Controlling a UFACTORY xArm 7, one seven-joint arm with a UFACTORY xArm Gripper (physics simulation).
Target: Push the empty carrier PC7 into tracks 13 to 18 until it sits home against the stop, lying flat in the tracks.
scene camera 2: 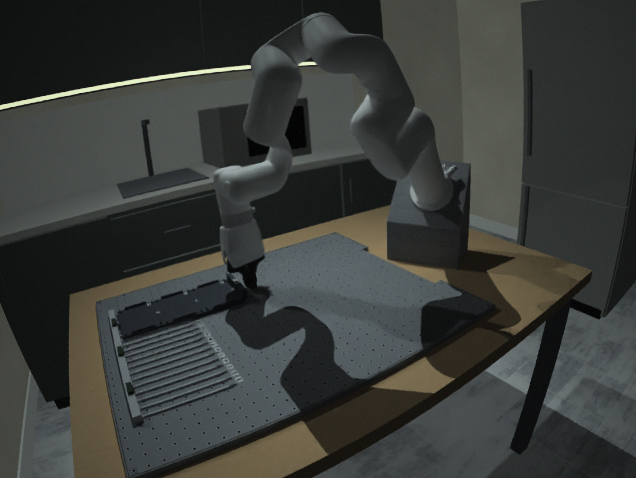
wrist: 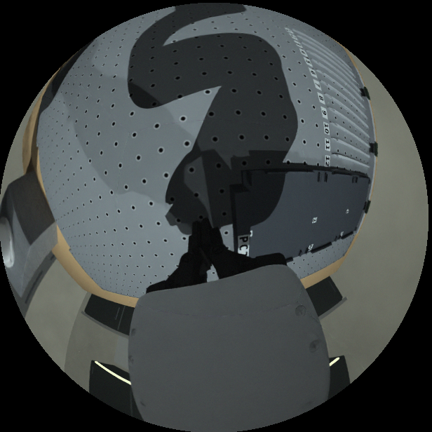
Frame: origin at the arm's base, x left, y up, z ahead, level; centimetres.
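Where they show: gripper, between the fingertips: [scene camera 2: 251,287]; arm's base, origin of its link: [scene camera 2: 432,191].
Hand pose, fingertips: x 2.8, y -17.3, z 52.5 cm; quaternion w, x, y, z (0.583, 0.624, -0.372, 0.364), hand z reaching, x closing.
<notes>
Things, the pixels of their top centre, and the offset from my fingertips. "spot": a spot on its surface instead. Level surfaces: height alone.
- dark flat carrier PC7, centre of its top: [scene camera 2: 177,298] dx +4.7, dy +2.4, dz +18.8 cm
- stop rail, a spot on its surface: [scene camera 2: 126,373] spot: dx +30.5, dy +1.0, dz +28.7 cm
- perforated board, height of its surface: dy -0.6 cm
- wooden table, height of its surface: dy -1.9 cm
The dark flat carrier PC7 [scene camera 2: 179,304] [wrist: 300,210] lies over the far-side tracks, beside the track labelled 12, and covers tracks 13 to 18. It looks flat. Its far end is at or very near the stop rail [scene camera 2: 126,373]; whether they touch cannot be told. The PC7 label shows at its near end in the wrist view. My gripper [scene camera 2: 251,285] [wrist: 204,229] is shut and empty, fingers pointing down, just off the carrier's near end. In the wrist view a strip of board shows between the fingertips and that end.
The uncovered ribbed tracks [scene camera 2: 177,367] [wrist: 347,120] lie beside the carrier, with number labels at their near ends. The perforated board [scene camera 2: 359,328] [wrist: 120,170] bears them on the wooden table [scene camera 2: 544,277]. The robot's base block [scene camera 2: 426,239] stands at the back right. The arm's shadow crosses the board.
</notes>
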